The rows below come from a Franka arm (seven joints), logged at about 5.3 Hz.
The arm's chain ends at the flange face. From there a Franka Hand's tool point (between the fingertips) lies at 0.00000 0.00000 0.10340 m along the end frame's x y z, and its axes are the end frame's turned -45 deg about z.
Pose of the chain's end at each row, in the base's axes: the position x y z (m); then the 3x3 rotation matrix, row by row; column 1 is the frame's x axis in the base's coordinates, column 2 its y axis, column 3 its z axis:
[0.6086 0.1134 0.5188], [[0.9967 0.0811 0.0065], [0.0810 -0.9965 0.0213], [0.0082 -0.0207 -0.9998]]
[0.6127 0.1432 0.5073], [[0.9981 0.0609 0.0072], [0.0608 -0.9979 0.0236], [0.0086 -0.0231 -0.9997]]
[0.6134 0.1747 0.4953], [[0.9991 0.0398 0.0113], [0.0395 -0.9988 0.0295], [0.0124 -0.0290 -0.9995]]
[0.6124 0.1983 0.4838], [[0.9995 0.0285 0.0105], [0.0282 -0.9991 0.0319], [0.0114 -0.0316 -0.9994]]
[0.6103 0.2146 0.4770], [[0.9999 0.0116 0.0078], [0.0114 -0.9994 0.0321], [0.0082 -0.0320 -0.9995]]
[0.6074 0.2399 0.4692], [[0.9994 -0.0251 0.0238], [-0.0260 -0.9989 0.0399], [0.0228 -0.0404 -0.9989]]
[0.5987 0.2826 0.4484], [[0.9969 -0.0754 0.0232], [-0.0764 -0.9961 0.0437], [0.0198 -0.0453 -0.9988]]
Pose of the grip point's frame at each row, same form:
[0.6093 0.1156 0.4154], [[0.6474 0.7621 0.0065], [0.7619 -0.6474 0.0213], [0.0204 -0.0088 -0.9998]]
[0.6134 0.1456 0.4039], [[0.6627 0.7488 0.0072], [0.7486 -0.6626 0.0236], [0.0224 -0.0103 -0.9997]]
[0.6146 0.1778 0.3920], [[0.6783 0.7346 0.0113], [0.7342 -0.6783 0.0295], [0.0293 -0.0117 -0.9995]]
[0.6135 0.2016 0.3805], [[0.6866 0.7269 0.0105], [0.7264 -0.6865 0.0319], [0.0304 -0.0143 -0.9994]]
[0.6111 0.2179 0.3737], [[0.6988 0.7152 0.0078], [0.7147 -0.6986 0.0321], [0.0284 -0.0168 -0.9995]]
[0.6099 0.2440 0.3659], [[0.7244 0.6889 0.0238], [0.6879 -0.7247 0.0399], [0.0447 -0.0124 -0.9989]]
[0.6011 0.2871 0.3451], [[0.7582 0.6516 0.0232], [0.6503 -0.7584 0.0437], [0.0460 -0.0180 -0.9988]]

